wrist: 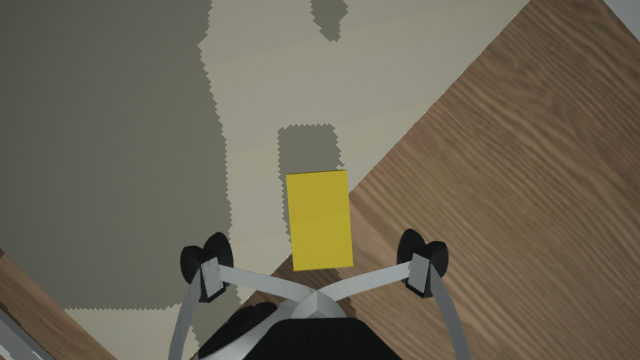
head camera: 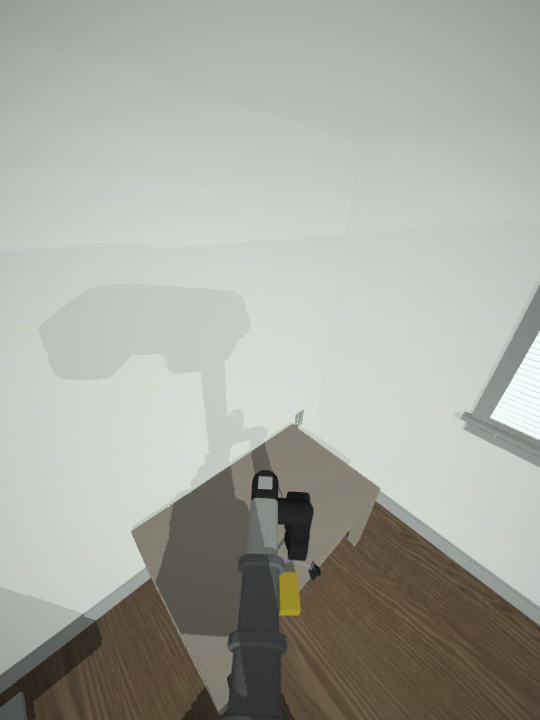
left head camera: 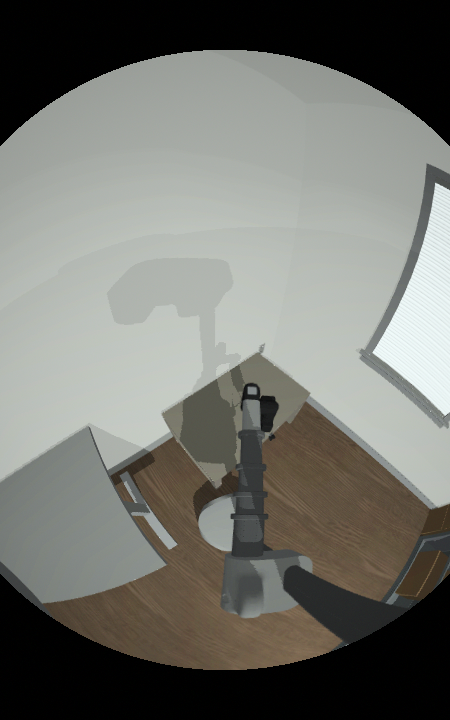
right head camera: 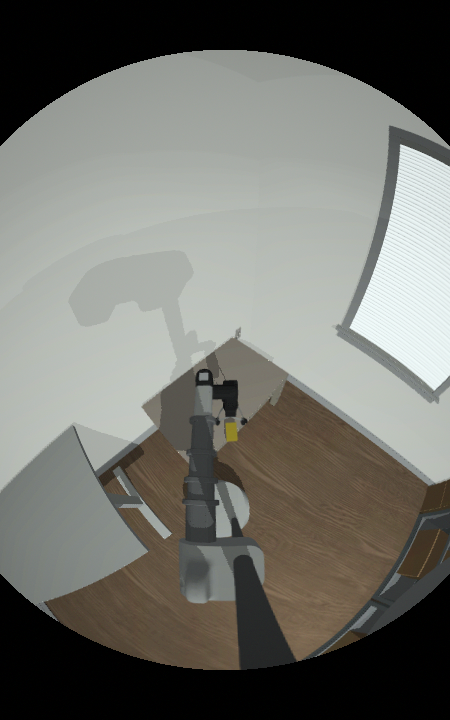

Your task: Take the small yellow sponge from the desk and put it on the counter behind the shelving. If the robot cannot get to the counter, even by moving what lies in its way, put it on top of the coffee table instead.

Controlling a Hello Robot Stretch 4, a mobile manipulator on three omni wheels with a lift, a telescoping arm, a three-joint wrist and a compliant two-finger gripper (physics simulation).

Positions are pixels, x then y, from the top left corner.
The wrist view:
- my gripper: 315, 253
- small yellow sponge: 318, 201
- beige coffee table: 135, 135
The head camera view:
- my gripper: 290, 573
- small yellow sponge: 289, 598
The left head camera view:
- grey desk: 74, 535
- beige coffee table: 205, 423
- window: 402, 349
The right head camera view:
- grey desk: 68, 532
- window: 391, 317
